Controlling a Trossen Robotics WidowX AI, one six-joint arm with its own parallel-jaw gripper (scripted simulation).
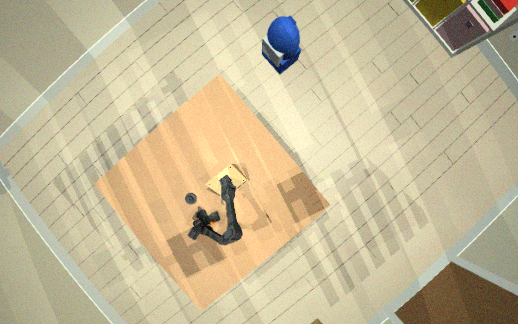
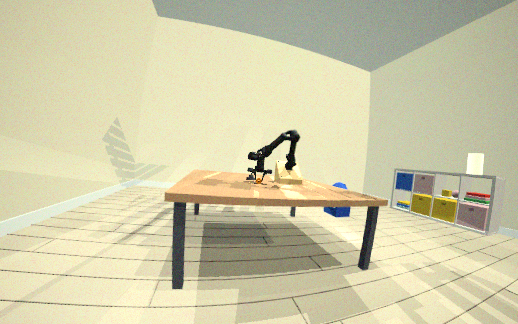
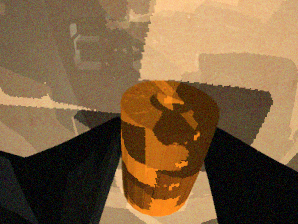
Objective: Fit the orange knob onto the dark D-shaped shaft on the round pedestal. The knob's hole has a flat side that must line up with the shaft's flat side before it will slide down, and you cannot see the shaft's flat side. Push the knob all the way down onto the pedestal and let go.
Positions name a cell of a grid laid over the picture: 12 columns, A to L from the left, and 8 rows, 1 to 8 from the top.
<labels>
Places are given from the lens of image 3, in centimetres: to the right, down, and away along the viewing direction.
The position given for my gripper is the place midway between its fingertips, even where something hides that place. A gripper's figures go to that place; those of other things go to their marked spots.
my gripper (image 3: G5): 1, 1, 10
orange knob (image 3: G5): 1, 1, 6
</labels>
